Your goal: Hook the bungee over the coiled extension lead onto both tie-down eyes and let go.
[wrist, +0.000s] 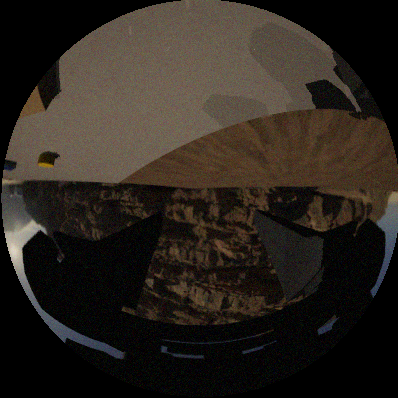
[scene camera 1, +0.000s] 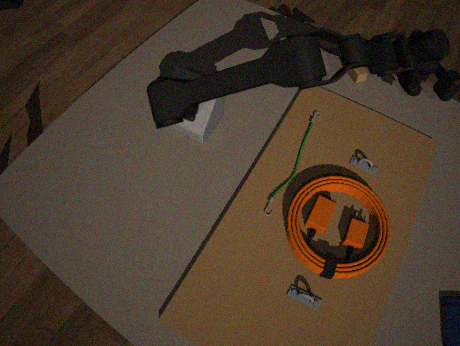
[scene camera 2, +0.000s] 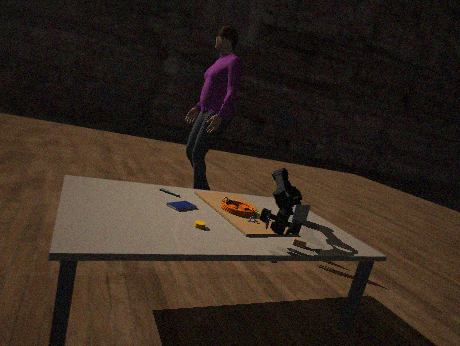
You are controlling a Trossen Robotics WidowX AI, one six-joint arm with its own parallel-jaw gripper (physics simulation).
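Seen in the pictures: gripper, fingertip midpoint: [wrist: 208, 216] [scene camera 1: 451, 70] [scene camera 2: 275, 232]; arm's base, origin of the base link: [scene camera 1: 184, 102] [scene camera 2: 297, 209].
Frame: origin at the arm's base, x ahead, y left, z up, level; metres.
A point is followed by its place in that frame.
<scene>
The green bungee [scene camera 1: 301, 150] {x 0.255, y 0.030, z -0.049 m} lies slightly bent on the tan board [scene camera 1: 240, 250] {x 0.236, y -0.215, z -0.052 m} [scene camera 2: 260, 231] {x 0.432, y 0.186, z -0.052 m}, with a metal hook at each end. Both hooks lie apart from the tie-down eyes. The orange coiled extension lead [scene camera 1: 383, 230] {x 0.462, y -0.077, z -0.025 m} [scene camera 2: 239, 209] {x 0.427, y -0.022, z -0.024 m} lies beside it. One silver tie-down eye [scene camera 1: 364, 163] {x 0.387, y 0.063, z -0.049 m} is above the coil in the first scene view, and the other tie-down eye [scene camera 1: 304, 297] {x 0.374, y -0.245, z -0.049 m} is below it. My gripper [scene camera 1: 429, 89] [wrist: 208, 216] {x 0.517, y 0.368, z 0.033 m} is open and empty, beyond the board's upper edge and well away from the bungee. Its fingers are small and dark in the second scene view.
A small wooden block [scene camera 1: 358, 76] {x 0.308, y 0.294, z -0.039 m} [scene camera 2: 299, 242] {x 0.306, y 0.334, z -0.043 m} is near the arm. A pale grey block [scene camera 1: 202, 122] {x 0.053, y -0.019, z -0.016 m} [scene camera 2: 301, 214] {x 0.006, y 0.045, z -0.015 m} shows beside the arm. A yellow round object [scene camera 2: 200, 225] {x 0.738, y 0.113, z -0.049 m} [wrist: 46, 160] {x 0.710, y 0.109, z -0.050 m}, a blue flat object [scene camera 2: 181, 205] {x 0.718, y -0.147, z -0.052 m} and a dark pen-like object [scene camera 2: 170, 192] {x 0.693, y -0.362, z -0.053 m} lie on the table. A person [scene camera 2: 218, 82] stands behind it.
</scene>
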